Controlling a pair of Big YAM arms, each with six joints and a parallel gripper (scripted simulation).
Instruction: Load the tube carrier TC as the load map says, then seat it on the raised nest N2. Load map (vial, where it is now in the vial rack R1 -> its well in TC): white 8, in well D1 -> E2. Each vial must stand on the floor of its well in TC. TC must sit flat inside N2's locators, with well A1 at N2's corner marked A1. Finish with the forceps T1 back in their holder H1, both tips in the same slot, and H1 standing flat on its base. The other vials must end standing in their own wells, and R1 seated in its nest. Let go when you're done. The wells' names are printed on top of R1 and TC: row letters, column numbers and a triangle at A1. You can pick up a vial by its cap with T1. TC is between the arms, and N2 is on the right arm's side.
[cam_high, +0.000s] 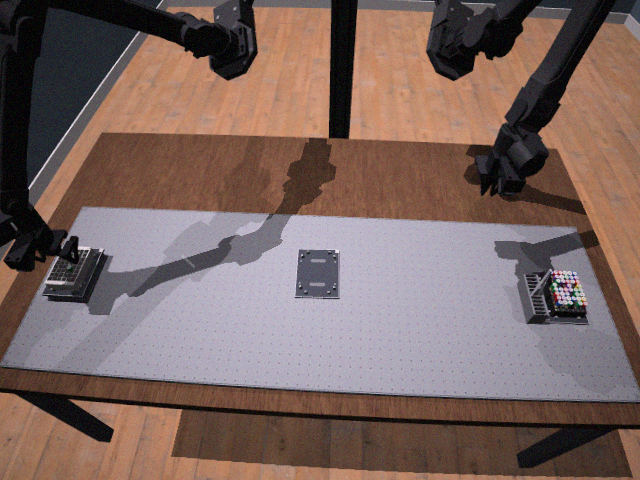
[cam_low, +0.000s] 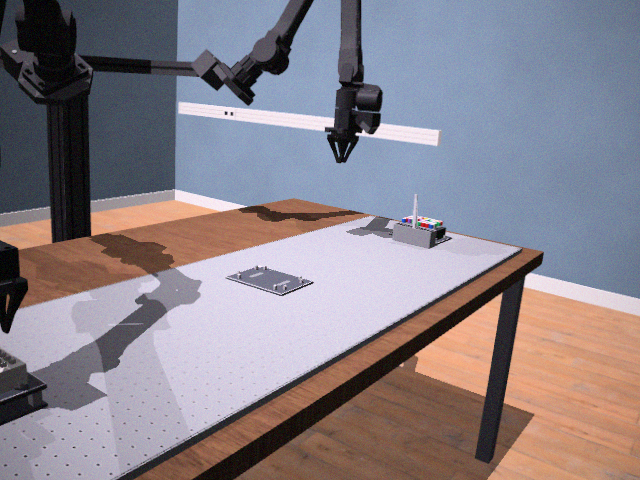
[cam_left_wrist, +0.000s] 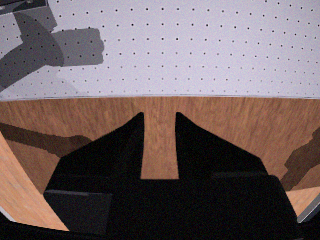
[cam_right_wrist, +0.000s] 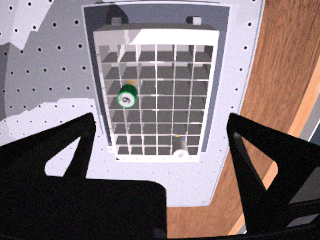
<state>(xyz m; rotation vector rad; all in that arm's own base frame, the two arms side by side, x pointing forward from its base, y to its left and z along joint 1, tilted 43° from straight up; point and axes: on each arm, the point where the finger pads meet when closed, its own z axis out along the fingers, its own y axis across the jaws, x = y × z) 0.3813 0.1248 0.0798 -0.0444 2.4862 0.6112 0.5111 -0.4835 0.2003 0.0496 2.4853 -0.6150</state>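
My right hand is 10 mm past the tube carrier TC and 50 mm above it. The rest, counted from my right hand: forceps holder H1: 80 mm ahead, 1270 mm to the left, 90 mm below.
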